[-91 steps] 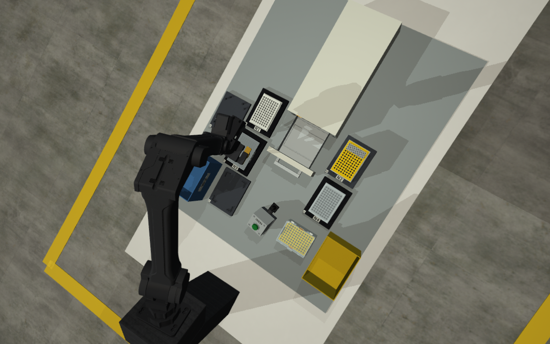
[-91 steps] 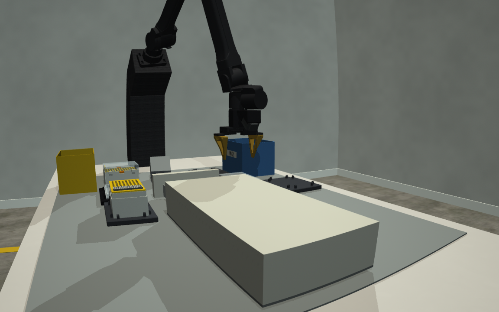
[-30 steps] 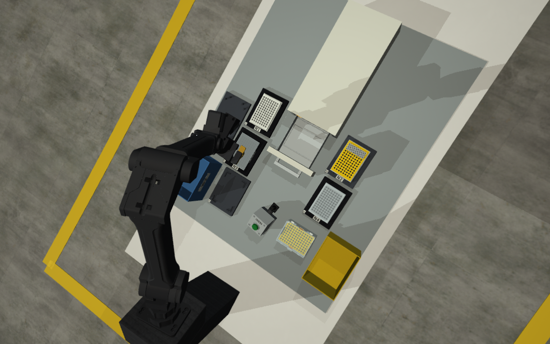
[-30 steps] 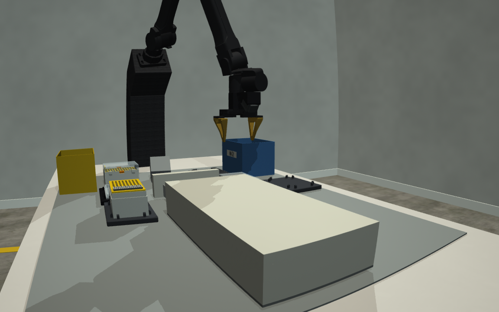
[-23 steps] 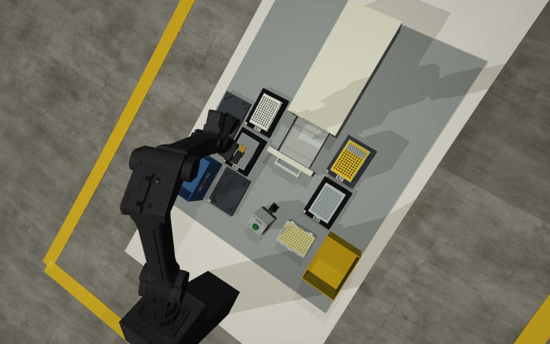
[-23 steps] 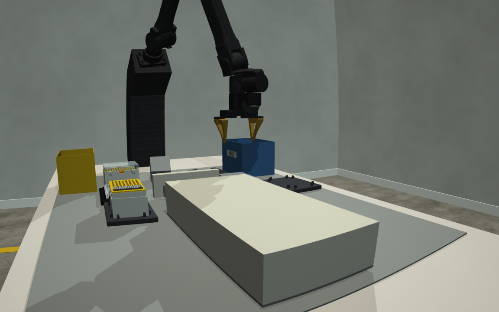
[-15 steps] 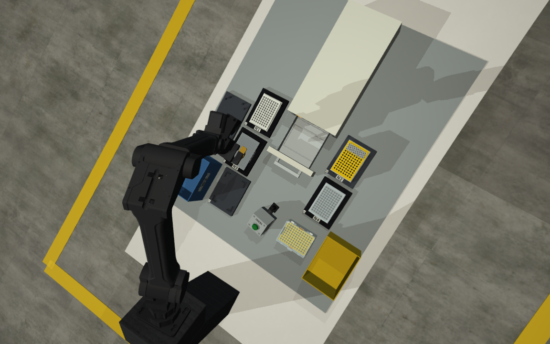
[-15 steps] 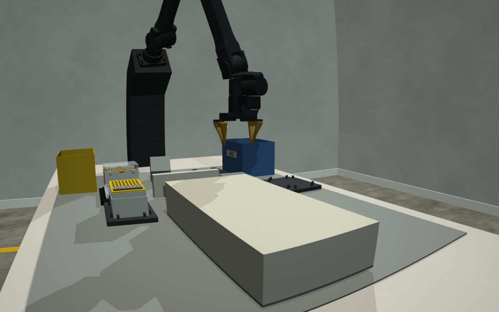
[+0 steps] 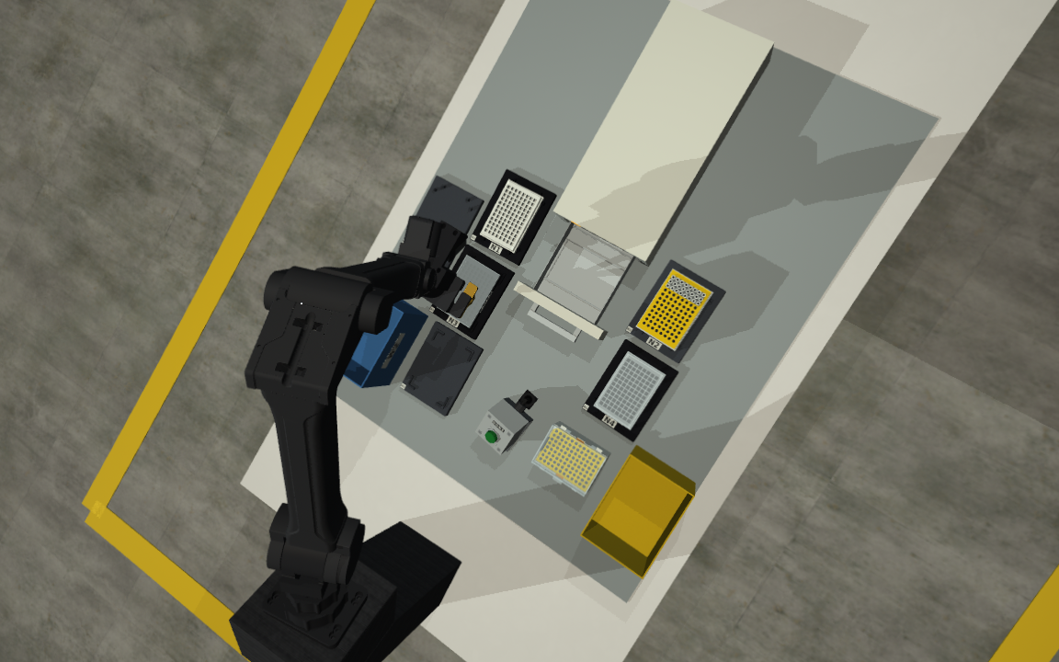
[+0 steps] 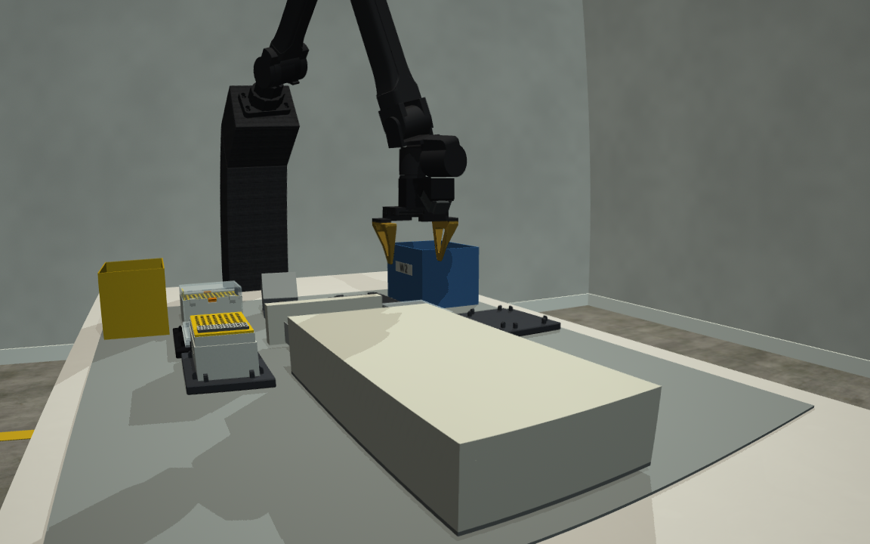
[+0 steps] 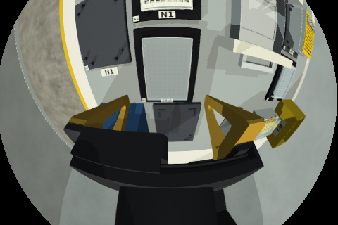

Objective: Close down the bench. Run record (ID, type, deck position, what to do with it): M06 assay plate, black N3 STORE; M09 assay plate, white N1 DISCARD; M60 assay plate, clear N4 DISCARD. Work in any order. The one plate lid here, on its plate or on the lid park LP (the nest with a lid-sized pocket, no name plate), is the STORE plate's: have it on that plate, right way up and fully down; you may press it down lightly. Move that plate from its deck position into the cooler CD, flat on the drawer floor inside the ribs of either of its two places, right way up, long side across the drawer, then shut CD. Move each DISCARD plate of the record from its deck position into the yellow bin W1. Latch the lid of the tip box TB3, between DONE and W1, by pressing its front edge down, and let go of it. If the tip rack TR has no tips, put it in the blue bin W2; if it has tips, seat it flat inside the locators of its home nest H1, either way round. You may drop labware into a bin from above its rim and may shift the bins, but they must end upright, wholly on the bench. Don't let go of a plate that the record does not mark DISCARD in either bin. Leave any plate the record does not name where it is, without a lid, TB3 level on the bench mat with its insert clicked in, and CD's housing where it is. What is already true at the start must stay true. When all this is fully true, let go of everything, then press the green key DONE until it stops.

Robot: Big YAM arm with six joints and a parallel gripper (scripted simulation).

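Right now my hand is 9 cm above the clear plate lid. The rest, counted from my hand: nest N3: 11 cm below; then home nest H1: 12 cm ahead, 11 cm to the left, 11 cm below; then black plate: 10 cm below.
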